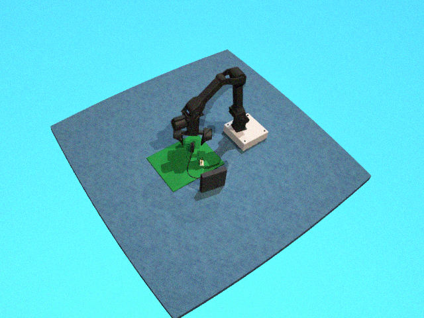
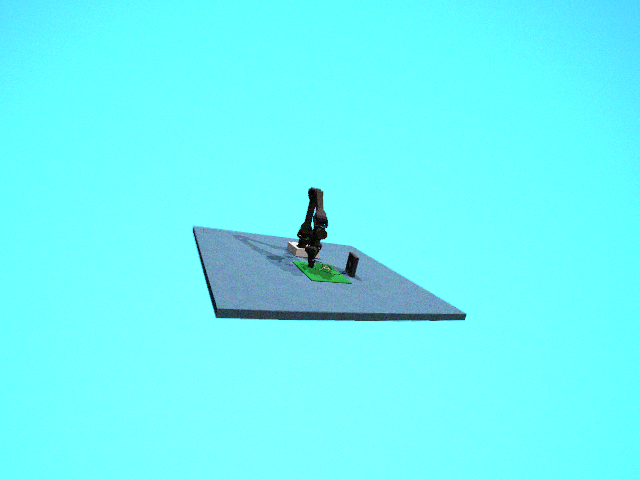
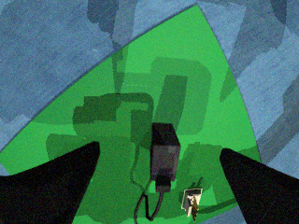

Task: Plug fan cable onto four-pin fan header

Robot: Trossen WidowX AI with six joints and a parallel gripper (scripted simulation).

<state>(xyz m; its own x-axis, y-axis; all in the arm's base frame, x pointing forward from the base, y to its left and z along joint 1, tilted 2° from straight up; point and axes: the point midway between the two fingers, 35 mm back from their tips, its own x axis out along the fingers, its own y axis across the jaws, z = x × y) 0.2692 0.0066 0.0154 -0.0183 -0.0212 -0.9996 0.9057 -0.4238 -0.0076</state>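
Right now the green board is 60 mm to the left of my gripper tip, 60 mm ahead of it and 50 mm below it. From my gripper tip the other things lie so: dark fan 240 mm to the left, 20 mm above, 10 mm ahead.
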